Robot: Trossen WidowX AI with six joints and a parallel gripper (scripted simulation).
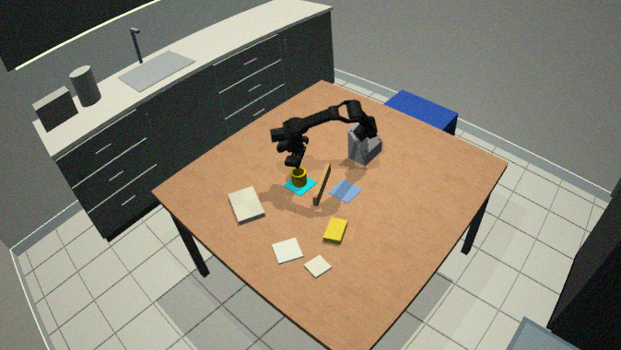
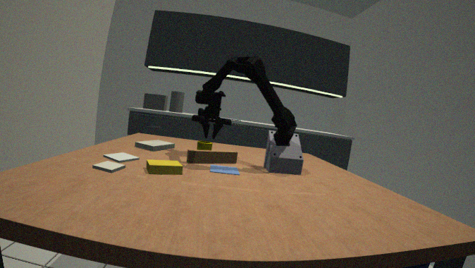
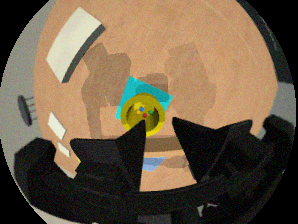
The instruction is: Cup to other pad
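The yellow cup lies 20 mm ahead of my gripper tip, 10 mm to the left of it and 60 mm below it. Round my gripper tip: wooden bar 10 mm behind, 110 mm to the left, 70 mm below; then cyan pad 20 mm ahead, 20 mm to the left, 100 mm below; then light blue pad 50 mm behind, 210 mm to the left, 100 mm below.
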